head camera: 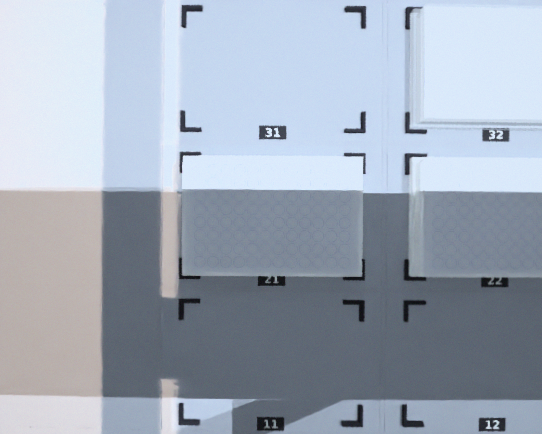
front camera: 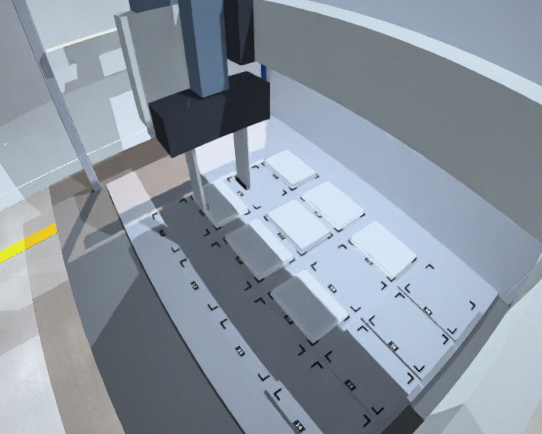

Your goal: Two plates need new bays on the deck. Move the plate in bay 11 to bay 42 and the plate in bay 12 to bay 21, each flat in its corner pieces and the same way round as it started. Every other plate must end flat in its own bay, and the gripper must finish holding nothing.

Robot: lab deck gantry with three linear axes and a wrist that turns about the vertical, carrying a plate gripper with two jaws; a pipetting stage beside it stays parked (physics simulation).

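Frame: origin at the robot's base, x left, y up, z ahead, level; centimetres.
Where they show: gripper, fingertip midpoint: [front camera: 222, 193]; robot's base at its link origin: [head camera: 183, 418] [front camera: 153, 215].
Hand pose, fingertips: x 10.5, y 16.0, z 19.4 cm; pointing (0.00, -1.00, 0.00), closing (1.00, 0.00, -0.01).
Things, the pixels of their centre, and the offset from my fingertips. "spot": a spot on its surface instead.
- bay 21 at a spot on its surface: [head camera: 272, 232] spot: dx +3.4, dy -14.6, dz -13.0 cm
- bay 42 at a spot on its surface: [front camera: 332, 205] spot: dx +25.0, dy -14.6, dz +4.1 cm
- Bay 11 at a spot on its surface: [head camera: 270, 424] [front camera: 161, 233] spot: dx -10.8, dy -16.0, dz -13.0 cm
- bay 12 at a spot on its surface: [head camera: 492, 424] [front camera: 194, 285] spot: dx -10.8, dy -16.0, dz +3.4 cm
- bay 22 at a spot on its surface: [head camera: 480, 230] [front camera: 248, 241] spot: dx +3.6, dy -14.6, dz +1.3 cm
- bay 32 at a spot on its surface: [head camera: 480, 65] spot: dx +15.0, dy -14.6, dz +1.3 cm
- bay 23 at a spot on its surface: [front camera: 309, 305] spot: dx +4.2, dy -14.6, dz +20.3 cm
- bay 41 at a spot on its surface: [front camera: 290, 169] spot: dx +25.1, dy -14.6, dz -11.7 cm
- bay 43 at a spot on its surface: [front camera: 382, 249] spot: dx +25.0, dy -14.6, dz +20.1 cm
- Bay 31 at a spot on its surface: [head camera: 272, 70] spot: dx +15.2, dy -16.0, dz -13.1 cm
The plate in bay 21 [front camera: 227, 200] [head camera: 272, 232] lies flat inside its corner pieces. My gripper [front camera: 223, 199] is open over bay 21, one jaw at each long side of this plate; how high the tips are is hard to tell. The jaws do not show in the head view. A plate in bay 42 [front camera: 332, 205] lies flat in its corners in the front view. Bay 11 [front camera: 162, 232] [head camera: 270, 424] and bay 12 [front camera: 194, 285] [head camera: 492, 424] hold no plate.
Plates lie flat in bay 22 [front camera: 257, 248] [head camera: 480, 230], bay 32 [front camera: 298, 226] [head camera: 480, 65], bay 23 [front camera: 309, 305], bay 41 [front camera: 290, 169] and bay 43 [front camera: 382, 249]. Bay 31 [head camera: 272, 70] has no plate. A tall wall [front camera: 400, 160] stands behind the deck.
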